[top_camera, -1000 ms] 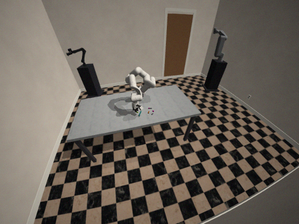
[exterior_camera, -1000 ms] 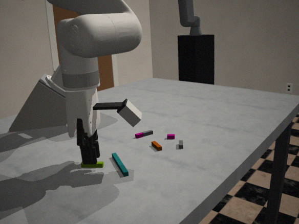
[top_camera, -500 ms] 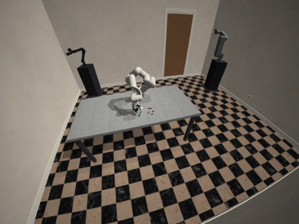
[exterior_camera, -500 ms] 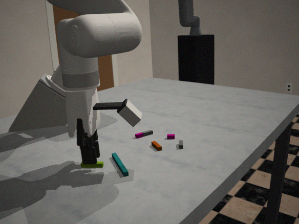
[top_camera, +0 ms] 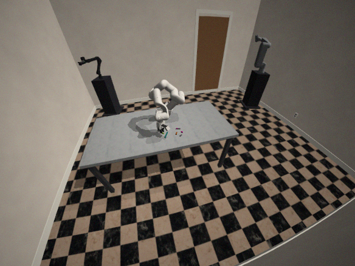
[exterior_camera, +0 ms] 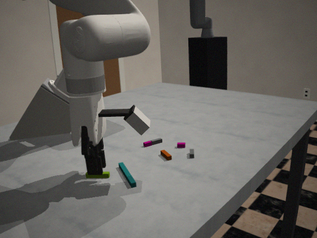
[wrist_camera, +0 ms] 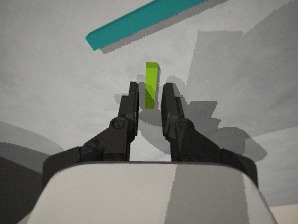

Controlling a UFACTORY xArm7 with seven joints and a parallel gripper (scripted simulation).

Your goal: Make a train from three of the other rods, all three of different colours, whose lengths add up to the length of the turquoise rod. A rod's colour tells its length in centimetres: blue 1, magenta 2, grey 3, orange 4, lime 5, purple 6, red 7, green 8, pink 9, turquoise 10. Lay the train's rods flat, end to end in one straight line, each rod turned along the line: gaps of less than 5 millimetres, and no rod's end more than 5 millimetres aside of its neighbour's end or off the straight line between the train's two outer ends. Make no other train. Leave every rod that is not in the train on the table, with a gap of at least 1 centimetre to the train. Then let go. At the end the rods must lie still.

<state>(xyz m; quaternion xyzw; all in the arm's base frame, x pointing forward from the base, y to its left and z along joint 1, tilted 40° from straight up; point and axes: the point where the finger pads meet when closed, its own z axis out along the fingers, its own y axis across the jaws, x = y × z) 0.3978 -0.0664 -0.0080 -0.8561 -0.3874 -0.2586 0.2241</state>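
My hand is 3 cm above the lime rod. From my hand the other things lie so: turquoise rod (5 cm to the left, 4 cm ahead, 3 cm below); orange rod (17 cm to the left, 3 cm below, 1 cm ahead).
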